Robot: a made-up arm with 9 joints.
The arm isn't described. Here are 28 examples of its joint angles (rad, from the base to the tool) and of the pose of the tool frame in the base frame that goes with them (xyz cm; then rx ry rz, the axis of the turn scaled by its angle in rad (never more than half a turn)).
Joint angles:
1: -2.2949 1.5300 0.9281 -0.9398 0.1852 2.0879 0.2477 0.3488 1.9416
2: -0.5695 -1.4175 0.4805 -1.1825 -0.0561 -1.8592 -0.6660 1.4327 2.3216
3: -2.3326 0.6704 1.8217 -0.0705 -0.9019 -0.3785 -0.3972 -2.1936 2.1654
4: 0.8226 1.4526 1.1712 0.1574 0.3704 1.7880 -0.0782 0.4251 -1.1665
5: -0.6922 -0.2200 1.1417 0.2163 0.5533 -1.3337 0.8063 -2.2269 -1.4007
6: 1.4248 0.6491 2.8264 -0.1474 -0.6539 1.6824 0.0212 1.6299 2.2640
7: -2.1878 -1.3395 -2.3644 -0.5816 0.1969 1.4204 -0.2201 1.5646 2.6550
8: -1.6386 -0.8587 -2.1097 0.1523 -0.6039 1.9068 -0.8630 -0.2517 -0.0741
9: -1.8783 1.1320 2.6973 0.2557 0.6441 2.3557 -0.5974 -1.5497 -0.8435
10: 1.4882 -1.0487 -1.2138 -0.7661 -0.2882 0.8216 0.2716 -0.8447 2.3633
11: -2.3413 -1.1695 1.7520 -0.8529 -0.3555 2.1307 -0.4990 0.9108 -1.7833
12: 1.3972 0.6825 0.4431 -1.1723 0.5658 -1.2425 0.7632 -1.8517 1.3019
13: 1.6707 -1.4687 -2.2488 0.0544 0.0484 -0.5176 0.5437 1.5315 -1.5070
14: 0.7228 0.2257 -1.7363 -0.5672 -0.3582 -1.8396 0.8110 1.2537 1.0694
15: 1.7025 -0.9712 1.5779 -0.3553 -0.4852 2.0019 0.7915 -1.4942 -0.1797
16: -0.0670 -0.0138 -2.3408 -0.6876 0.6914 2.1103 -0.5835 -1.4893 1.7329
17: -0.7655 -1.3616 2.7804 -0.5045 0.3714 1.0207 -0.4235 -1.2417 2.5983
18: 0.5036 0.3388 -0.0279 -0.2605 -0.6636 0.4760 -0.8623 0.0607 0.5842
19: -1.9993 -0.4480 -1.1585 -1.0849 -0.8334 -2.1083 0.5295 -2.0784 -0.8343
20: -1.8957 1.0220 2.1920 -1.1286 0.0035 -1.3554 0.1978 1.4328 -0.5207
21: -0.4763 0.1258 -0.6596 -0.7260 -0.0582 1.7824 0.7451 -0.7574 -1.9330
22: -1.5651 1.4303 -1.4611 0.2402 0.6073 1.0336 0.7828 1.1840 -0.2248
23: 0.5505 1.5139 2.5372 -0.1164 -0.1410 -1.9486 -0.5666 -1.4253 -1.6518
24: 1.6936 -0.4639 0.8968 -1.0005 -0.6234 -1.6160 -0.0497 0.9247 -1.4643
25: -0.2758 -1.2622 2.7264 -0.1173 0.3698 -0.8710 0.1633 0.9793 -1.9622
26: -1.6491 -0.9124 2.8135 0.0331 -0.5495 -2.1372 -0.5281 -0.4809 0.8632
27: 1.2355 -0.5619 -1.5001 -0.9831 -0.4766 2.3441 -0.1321 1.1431 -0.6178
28: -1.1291 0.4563 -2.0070 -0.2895 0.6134 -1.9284 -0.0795 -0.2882 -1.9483
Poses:
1: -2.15 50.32 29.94 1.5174 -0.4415 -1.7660
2: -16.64 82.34 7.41 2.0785 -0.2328 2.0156
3: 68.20 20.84 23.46 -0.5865 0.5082 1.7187
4: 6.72 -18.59 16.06 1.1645 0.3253 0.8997
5: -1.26 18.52 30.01 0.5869 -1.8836 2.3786
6: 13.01 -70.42 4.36 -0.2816 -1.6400 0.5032
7: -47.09 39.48 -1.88 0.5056 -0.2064 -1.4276
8: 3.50 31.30 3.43 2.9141 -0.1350 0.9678
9: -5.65 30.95 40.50 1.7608 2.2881 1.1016
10: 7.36 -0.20 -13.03 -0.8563 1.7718 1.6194
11: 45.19 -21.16 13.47 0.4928 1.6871 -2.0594
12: -0.18 -1.42 14.00 0.3201 -2.6612 0.5945
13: 4.26 43.30 -5.47 -0.0573 -0.0715 -0.7981
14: -8.39 3.65 -41.71 0.5066 2.9191 0.3013
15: 3.83 26.76 -21.06 1.8485 0.3353 -1.4452
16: -4.54 15.61 -14.47 0.2980 1.8165 1.2199
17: 23.18 8.31 61.74 -1.8028 0.3888 0.7061
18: -5.49 4.44 24.03 1.1284 2.5734 -0.4237
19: -11.11 1.24 15.60 -1.9014 -0.9265 0.9804
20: 55.09 20.84 24.19 -1.8682 -1.6106 -1.3704
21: -6.66 10.37 42.95 -0.0090 -1.4633 1.2777
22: -30.63 3.15 0.91 0.2491 -1.8367 0.0057
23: 3.36 15.25 -6.49 -2.1067 -0.5887 -0.1278
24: -25.98 17.48 -28.15 -0.7178 -0.4925 1.2011
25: -9.64 55.02 53.98 1.5858 -0.4734 -0.5903
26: 44.84 3.30 52.65 -1.2280 1.5809 -0.6178
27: -51.42 1.27 -29.44 1.2202 -1.6129 0.7197
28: -32.18 0.89 42.88 -1.1868 0.3110 0.7281
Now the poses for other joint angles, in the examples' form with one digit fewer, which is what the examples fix.
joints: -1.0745 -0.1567 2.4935 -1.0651 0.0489 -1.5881 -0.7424 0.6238 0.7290
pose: 29.5 13.4 87.3 -0.521 0.191 1.149
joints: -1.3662 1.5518 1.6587 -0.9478 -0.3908 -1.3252 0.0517 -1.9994 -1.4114
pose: 2.5 28.5 15.6 -0.821 0.982 -0.124
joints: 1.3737 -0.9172 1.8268 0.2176 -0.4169 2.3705 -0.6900 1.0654 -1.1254
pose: 42.1 64.0 30.8 0.349 2.504 1.485
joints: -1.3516 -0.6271 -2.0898 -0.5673 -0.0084 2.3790 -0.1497 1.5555 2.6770
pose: -69.9 48.8 15.5 0.507 0.141 -1.344
